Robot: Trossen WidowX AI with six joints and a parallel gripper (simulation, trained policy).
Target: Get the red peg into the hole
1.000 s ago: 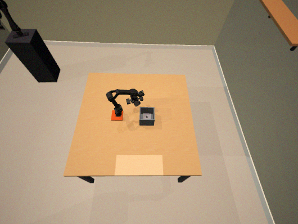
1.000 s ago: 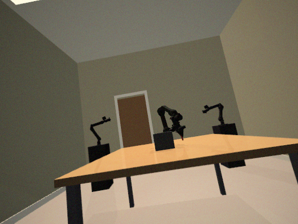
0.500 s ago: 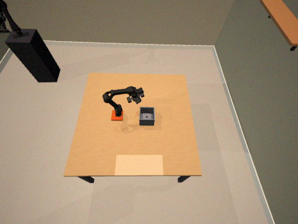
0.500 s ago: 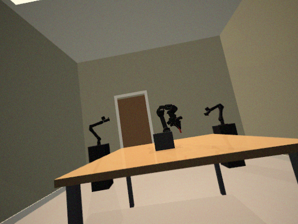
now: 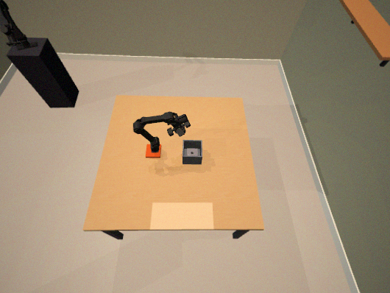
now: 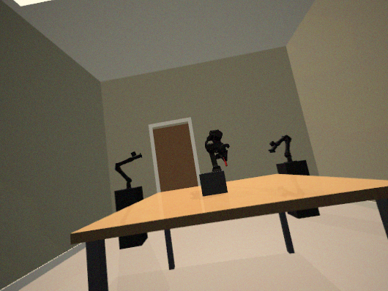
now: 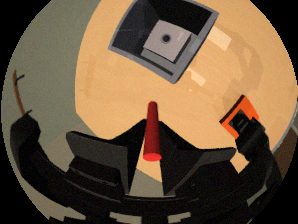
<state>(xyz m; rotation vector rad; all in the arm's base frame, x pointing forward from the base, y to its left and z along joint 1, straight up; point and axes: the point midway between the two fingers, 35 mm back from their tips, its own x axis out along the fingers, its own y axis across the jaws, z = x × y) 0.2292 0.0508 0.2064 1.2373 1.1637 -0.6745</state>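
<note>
Right now my gripper tip is 8 cm short of the plate, 13 cm to the left of it and 15 cm above it. The rest, counted from my gripper tip: red peg: 1 cm to the right, 1 cm above.
</note>
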